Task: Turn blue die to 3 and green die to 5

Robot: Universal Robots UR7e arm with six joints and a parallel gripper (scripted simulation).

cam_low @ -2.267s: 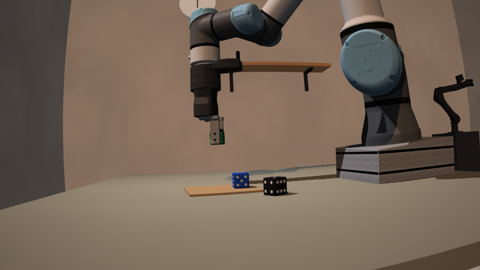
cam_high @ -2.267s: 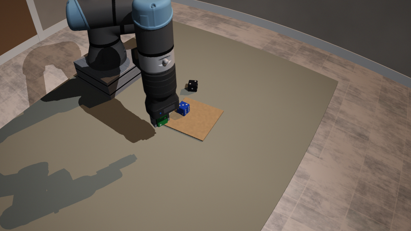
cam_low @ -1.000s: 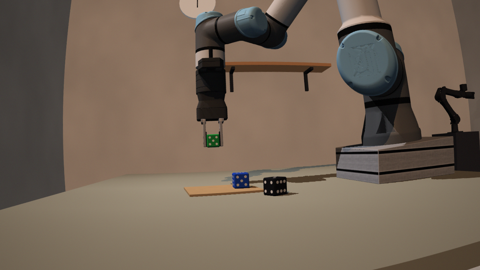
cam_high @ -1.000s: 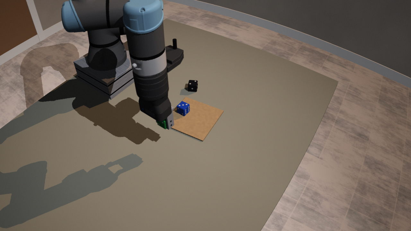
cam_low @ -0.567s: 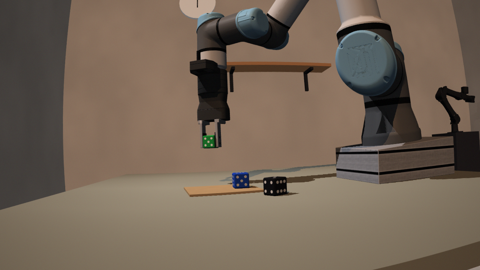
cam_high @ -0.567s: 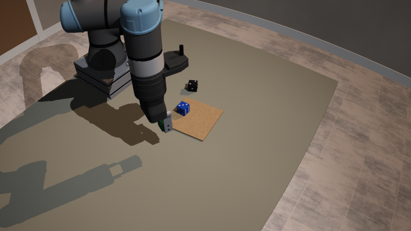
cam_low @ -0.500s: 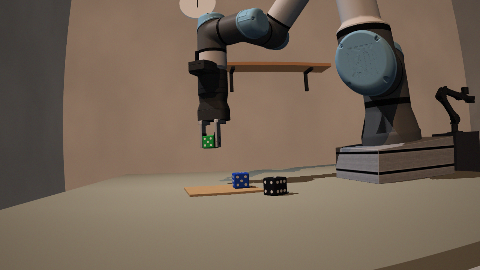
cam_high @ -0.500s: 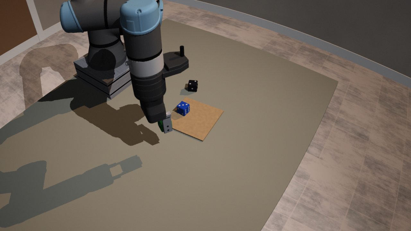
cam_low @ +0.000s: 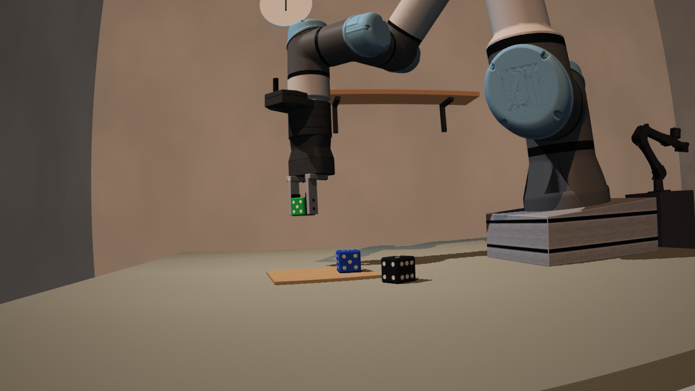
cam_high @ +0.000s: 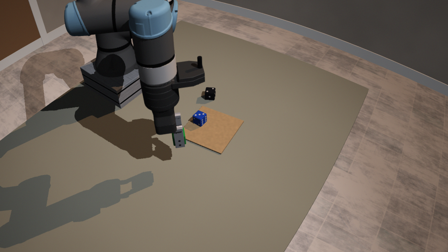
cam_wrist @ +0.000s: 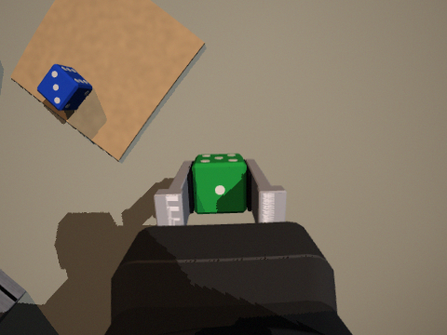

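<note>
Now: hand right at the green die. Also, from my hand: brown mat 140 mm to the left, 100 mm below, 10 mm behind; then black die 260 mm to the left, 90 mm below, 90 mm behind; then blue die 140 mm to the left, 90 mm below, 50 mm behind.
</note>
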